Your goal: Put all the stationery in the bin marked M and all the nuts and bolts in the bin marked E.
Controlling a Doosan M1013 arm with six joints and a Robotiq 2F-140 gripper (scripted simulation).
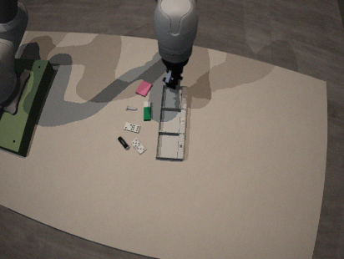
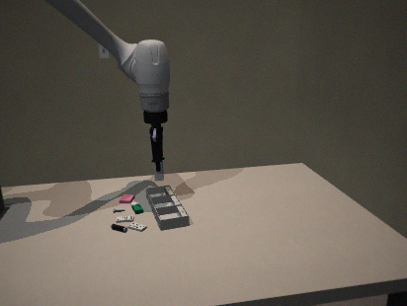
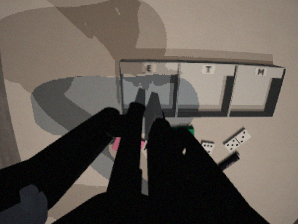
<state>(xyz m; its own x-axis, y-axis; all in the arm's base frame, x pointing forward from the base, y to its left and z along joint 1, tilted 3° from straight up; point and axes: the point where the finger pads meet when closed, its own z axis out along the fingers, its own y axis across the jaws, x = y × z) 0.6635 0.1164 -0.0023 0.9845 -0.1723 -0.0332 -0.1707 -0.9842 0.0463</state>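
Right now the pink pad is 110 mm behind my hand, 20 mm to the left of it and 100 mm below it. The rest, counted from my hand: green eraser 80 mm behind, 60 mm to the right, 100 mm below; grey bolt 140 mm behind, 70 mm to the right, 100 mm below; grey three-compartment bin row 10 mm ahead, 90 mm to the right, 90 mm below.
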